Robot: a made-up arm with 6 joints. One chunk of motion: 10 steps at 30 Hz.
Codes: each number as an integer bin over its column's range. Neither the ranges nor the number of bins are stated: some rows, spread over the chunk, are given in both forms.
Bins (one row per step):
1: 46 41 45 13 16 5
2: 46 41 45 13 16 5
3: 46 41 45 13 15 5
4: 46 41 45 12 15 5
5: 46 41 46 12 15 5
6: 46 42 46 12 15 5
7: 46 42 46 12 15 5
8: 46 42 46 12 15 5
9: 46 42 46 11 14 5
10: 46 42 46 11 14 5
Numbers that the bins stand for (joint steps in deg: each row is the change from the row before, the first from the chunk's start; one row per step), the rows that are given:
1: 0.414 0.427 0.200 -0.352 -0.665 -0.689
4: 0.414 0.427 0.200 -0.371 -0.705 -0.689
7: 0.414 0.467 0.211 -0.371 -0.705 -0.689
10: 0.414 0.467 0.211 -0.390 -0.744 -0.689
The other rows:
2: 0.414 0.427 0.200 -0.352 -0.665 -0.689
3: 0.414 0.427 0.200 -0.352 -0.705 -0.689
5: 0.414 0.427 0.211 -0.371 -0.705 -0.689
6: 0.414 0.467 0.211 -0.371 -0.705 -0.689
8: 0.414 0.467 0.211 -0.371 -0.705 -0.689
9: 0.414 0.467 0.211 -0.390 -0.744 -0.689

